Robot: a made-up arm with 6 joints.
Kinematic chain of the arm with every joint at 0, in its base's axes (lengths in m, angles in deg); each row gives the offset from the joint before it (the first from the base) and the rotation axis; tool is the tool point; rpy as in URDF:
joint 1: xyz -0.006 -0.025 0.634 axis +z
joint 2: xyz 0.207 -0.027 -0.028 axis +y
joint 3: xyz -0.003 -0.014 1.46 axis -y
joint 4: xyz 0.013 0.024 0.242 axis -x
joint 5: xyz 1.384 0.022 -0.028 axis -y
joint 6: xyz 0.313 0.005 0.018 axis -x
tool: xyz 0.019 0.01 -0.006 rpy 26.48 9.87 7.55
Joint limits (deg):
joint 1: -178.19..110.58
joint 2: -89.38..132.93
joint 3: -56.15..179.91
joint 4: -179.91..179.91
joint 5: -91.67..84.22
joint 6: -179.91..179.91
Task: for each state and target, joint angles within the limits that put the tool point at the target. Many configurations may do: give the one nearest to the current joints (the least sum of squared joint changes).
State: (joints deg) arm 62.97 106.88 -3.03 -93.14 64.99 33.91
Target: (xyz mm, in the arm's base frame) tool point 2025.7 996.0 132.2
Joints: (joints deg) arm 34.68 58.24 -8.29 -96.01 77.35 33.81
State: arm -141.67 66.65 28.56 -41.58 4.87 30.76
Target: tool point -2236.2 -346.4 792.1
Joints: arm -172.39 28.33 -18.79 -40.23 -0.61 31.20
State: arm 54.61 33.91 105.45 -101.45 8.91 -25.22
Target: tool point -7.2 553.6 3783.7
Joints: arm 87.44 12.48 91.10 -99.71 -6.91 -24.79
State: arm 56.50 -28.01 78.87 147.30 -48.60 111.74
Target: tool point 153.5 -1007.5 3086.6
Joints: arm 84.87 0.43 120.55 142.08 -78.35 110.81
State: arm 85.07 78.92 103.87 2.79 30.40 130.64
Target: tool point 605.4 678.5 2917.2
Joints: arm 50.25 60.78 154.02 -5.09 44.35 131.23
